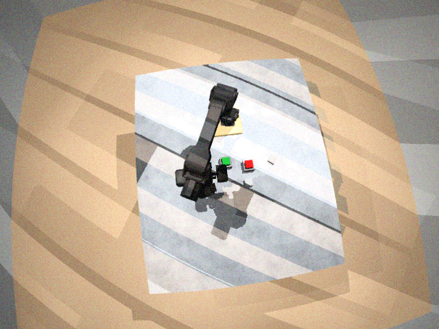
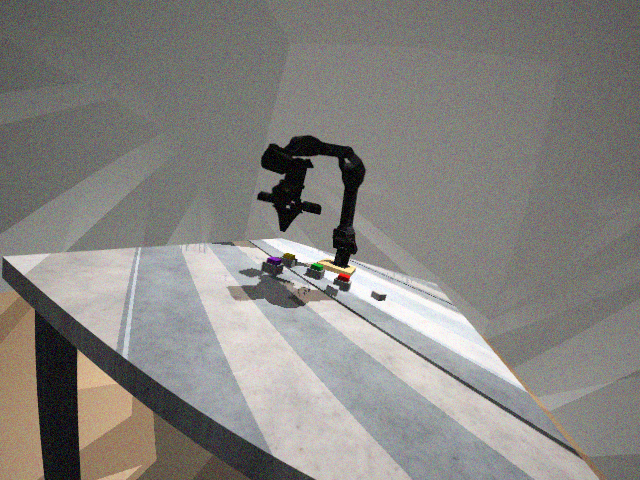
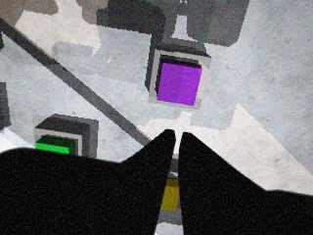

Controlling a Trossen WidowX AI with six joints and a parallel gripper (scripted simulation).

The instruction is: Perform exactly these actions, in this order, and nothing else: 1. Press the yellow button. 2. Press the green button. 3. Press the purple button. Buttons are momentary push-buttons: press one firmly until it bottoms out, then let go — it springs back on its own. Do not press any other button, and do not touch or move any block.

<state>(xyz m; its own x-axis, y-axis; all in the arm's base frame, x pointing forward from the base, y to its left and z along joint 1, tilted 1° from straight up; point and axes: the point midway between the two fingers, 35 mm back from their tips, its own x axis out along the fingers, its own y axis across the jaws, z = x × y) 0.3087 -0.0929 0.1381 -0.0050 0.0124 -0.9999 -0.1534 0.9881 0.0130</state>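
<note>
My gripper tip is 10 mm short of the purple button and 90 mm above it. From my gripper tip the other things lie so: green button 100 mm behind, 90 mm to the left, 90 mm below; then yellow button 110 mm behind, 30 mm to the right, 90 mm below; then red button 100 mm behind, 190 mm to the left, 90 mm below.
</note>
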